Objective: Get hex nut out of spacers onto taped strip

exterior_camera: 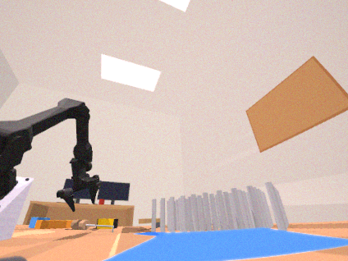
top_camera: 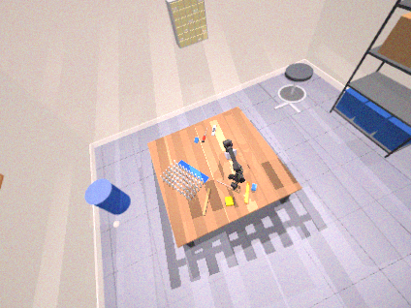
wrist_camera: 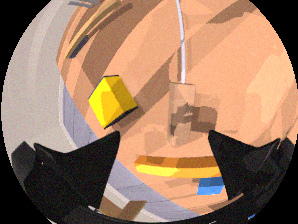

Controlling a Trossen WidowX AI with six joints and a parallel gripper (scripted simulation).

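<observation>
Now: gripper tip 80 mm past the orange bar, 80 mm to the right of it and 70 mm above it. From my gripper tip the other things lie so: blue taped strip (300 mm ahead, 420 mm to the right, 90 mm below).
</observation>
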